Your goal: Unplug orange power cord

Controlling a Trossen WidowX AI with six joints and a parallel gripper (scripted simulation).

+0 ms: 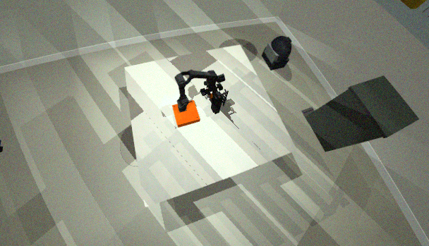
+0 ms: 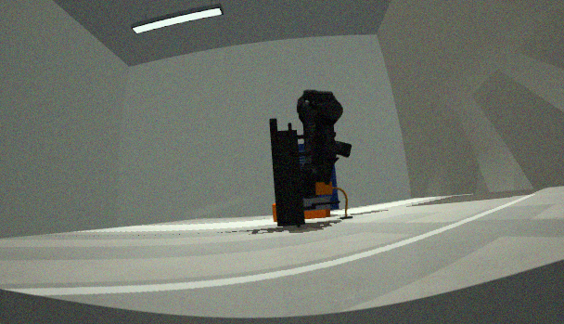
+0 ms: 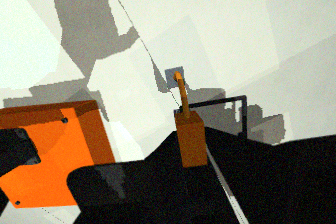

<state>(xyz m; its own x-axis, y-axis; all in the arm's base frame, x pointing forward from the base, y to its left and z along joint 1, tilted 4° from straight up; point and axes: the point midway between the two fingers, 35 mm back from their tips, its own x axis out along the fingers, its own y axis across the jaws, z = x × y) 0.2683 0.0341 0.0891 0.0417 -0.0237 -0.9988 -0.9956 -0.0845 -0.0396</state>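
My gripper tip is now 30 mm to the left of the orange plug and 10 mm short of it.
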